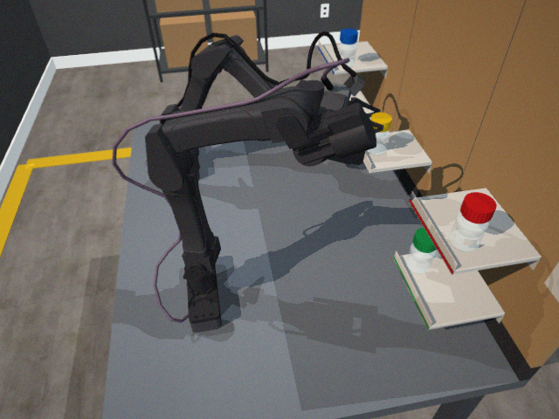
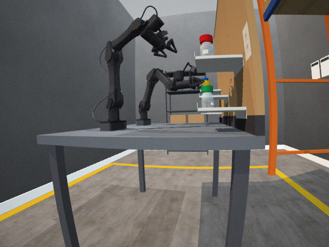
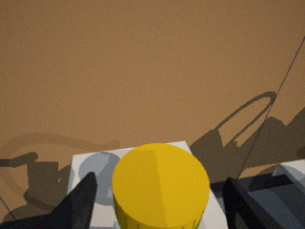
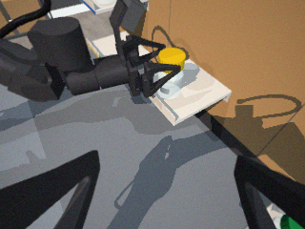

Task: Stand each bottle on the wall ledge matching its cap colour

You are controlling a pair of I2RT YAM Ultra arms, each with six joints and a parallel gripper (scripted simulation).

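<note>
The yellow-capped bottle lies 10 mm ahead of my left hand and 50 mm below it. Round my left hand: blue-capped bottle (30 mm ahead, 330 mm to the left, 40 mm above); then green-capped bottle (10 mm behind, 340 mm to the right, 150 mm below); then brown wall (150 mm ahead, 20 mm to the right, 160 mm above).
</note>
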